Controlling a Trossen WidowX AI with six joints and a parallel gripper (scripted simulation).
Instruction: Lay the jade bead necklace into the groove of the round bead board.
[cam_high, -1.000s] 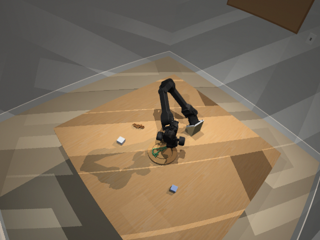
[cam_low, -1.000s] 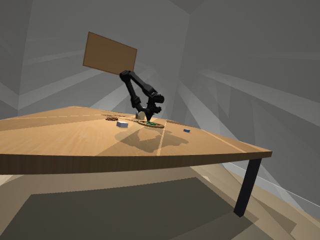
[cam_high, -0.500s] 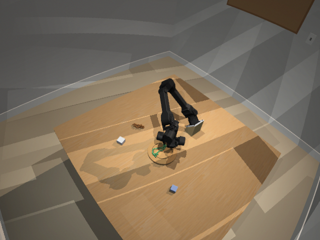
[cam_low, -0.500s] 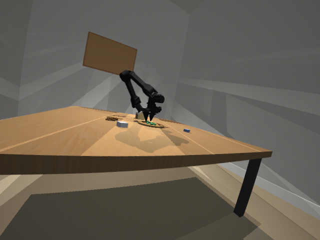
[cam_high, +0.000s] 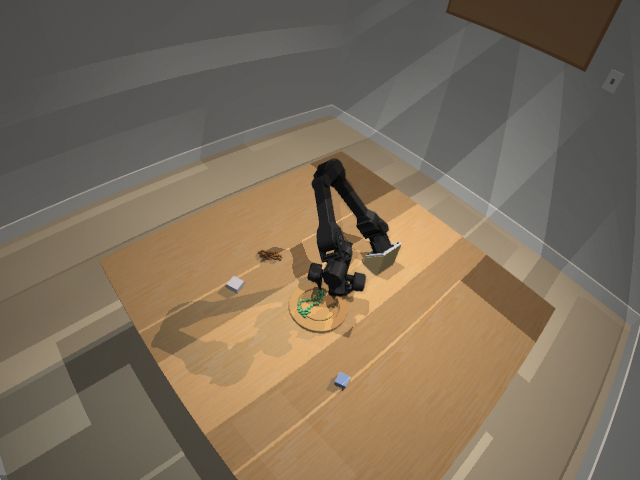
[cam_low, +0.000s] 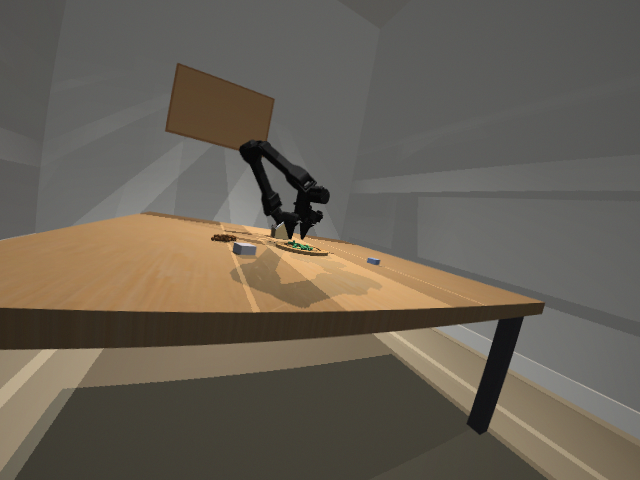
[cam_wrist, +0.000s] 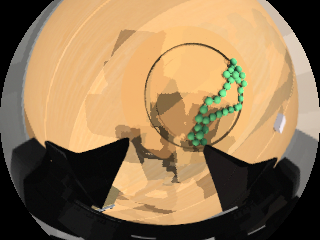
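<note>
The round wooden bead board is 70 mm ahead of my gripper tip, 20 mm below it and 10 mm to the left of it. From my gripper tip the other things lie so: blue block: 270 mm to the left, 160 mm ahead, 20 mm below; then pale grey block: 270 mm ahead, 200 mm to the right, 20 mm below.
</note>
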